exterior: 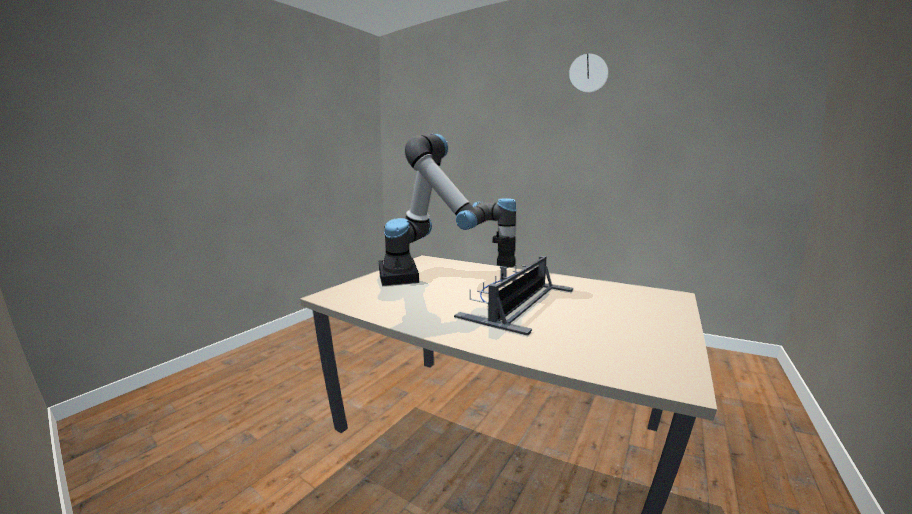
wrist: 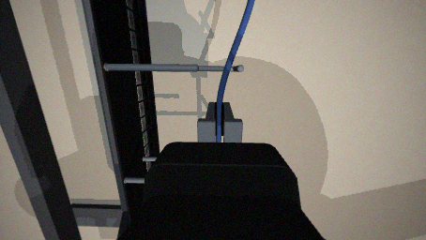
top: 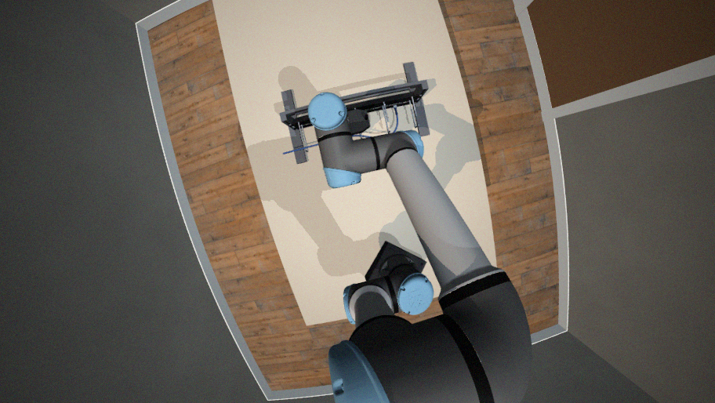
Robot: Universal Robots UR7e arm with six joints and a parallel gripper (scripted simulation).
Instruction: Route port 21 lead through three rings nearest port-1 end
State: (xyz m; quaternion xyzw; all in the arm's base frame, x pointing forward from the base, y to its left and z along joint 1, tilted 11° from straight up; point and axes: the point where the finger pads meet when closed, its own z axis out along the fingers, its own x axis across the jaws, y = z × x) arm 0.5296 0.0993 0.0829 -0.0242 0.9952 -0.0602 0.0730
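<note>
My hand is 10 cm short of the patch panel, 4 cm to the left of it and 1 cm above it.
</note>
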